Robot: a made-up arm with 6 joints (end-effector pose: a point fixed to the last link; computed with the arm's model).
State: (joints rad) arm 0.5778 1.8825 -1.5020 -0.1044 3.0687 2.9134
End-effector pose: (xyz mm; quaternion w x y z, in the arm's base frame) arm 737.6 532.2 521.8 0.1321 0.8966 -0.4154 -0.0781
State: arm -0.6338 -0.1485 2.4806 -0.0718 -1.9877 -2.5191
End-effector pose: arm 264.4 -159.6 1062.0 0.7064 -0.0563 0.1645 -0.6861
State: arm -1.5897 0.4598 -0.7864 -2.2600 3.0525 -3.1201
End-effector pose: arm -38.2 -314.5 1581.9 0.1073 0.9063 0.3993 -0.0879
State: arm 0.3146 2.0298 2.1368 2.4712 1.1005 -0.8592
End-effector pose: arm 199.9 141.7 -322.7 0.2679 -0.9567 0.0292 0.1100
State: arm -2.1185 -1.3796 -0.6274 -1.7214 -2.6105 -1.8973
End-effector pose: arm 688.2 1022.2 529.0 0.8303 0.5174 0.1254 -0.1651
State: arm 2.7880 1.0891 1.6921 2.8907 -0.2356 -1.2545
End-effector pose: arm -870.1 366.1 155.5 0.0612 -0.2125 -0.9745 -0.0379
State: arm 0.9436 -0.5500 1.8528 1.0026 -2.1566 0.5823
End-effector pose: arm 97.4 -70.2 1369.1 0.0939 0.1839 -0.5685 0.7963
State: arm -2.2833 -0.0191 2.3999 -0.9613 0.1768 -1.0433
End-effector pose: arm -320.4 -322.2 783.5 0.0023 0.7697 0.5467 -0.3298
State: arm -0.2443 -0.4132 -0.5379 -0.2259 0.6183 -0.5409
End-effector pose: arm -813.9 183.9 1696.1 0.9358 -0.0339 -0.1797 0.3014
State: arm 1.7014 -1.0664 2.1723 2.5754 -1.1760 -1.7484
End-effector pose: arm 111.6 -119.4 1022.5 0.0742 -0.5230 -0.6988 -0.4822
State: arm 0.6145 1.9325 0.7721 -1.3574 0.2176 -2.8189
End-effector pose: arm 814.0 565.1 -515.0 0.0181 -0.9756 -0.0152 -0.2183
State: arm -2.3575 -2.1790 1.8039 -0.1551 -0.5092 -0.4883
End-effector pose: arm 713.3 739.6 588.3 0.6781 -0.4211 0.0685 -0.5985
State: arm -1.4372 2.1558 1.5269 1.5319 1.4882 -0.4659
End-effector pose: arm 146.2 -339.6 -493.4 0.5514 -0.5457 0.4771 -0.4130
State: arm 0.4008 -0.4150 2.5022 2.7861 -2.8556 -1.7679
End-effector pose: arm -24.8 -46.5 985.9 0.2415 0.6038 0.1167 -0.7507
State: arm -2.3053 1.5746 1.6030 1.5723 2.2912 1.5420
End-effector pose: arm -513.2 -625.0 9.5 0.8478 0.1582 0.3813 -0.3330
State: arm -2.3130 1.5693 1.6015 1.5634 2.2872 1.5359
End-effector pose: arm -519.2 -623.2 13.4 0.8458 0.1545 0.3845 -0.3361
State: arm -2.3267 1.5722 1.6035 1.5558 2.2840 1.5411
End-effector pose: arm -525.8 -614.8 10.8 0.8454 0.1592 0.3841 -0.3352
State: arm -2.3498 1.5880 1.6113 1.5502 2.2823 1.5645
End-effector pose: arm -532.8 -595.7 -1.7 0.8478 0.1771 0.3771 -0.3280
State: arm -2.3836 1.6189 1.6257 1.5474 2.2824 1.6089
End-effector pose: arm -538.8 -564.4 -25.4 0.8529 0.2096 0.3610 -0.3133
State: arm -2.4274 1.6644 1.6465 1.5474 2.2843 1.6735
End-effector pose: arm -541.3 -521.4 -58.7 0.8598 0.2546 0.3333 -0.2912
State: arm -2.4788 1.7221 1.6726 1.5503 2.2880 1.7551
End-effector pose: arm -537.4 -469.4 -98.3 0.8668 0.3072 0.2924 -0.2623
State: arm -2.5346 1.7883 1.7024 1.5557 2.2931 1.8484
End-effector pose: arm -525.1 -412.3 -140.2 0.8720 0.3613 0.2385 -0.2284
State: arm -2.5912 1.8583 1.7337 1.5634 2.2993 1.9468
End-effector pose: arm -504.2 -355.1 -180.3 0.8741 0.4107 0.1746 -0.1921
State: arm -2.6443 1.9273 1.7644 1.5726 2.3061 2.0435
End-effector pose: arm -476.4 -302.7 -215.4 0.8725 0.4508 0.1060 -0.1558
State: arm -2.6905 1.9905 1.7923 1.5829 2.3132 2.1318
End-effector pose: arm -445.5 -258.6 -243.8 0.8679 0.4798 0.0394 -0.1225
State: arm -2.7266 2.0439 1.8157 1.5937 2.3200 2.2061
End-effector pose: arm -415.7 -224.9 -265.0 0.8614 0.4987 -0.0188 -0.0944
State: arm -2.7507 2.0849 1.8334 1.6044 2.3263 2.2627
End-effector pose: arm -390.5 -201.8 -279.5 0.8548 0.5099 -0.0638 -0.0728
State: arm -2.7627 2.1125 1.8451 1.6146 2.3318 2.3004
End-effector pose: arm -372.4 -188.3 -288.6 0.8493 0.5163 -0.0937 -0.0583
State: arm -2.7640 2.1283 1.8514 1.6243 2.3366 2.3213
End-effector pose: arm -361.2 -182.5 -293.6 0.8456 0.5201 -0.1097 -0.0500
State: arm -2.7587 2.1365 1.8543 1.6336 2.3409 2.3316
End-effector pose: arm -354.8 -181.3 -296.4 0.8432 0.5228 -0.1169 -0.0456
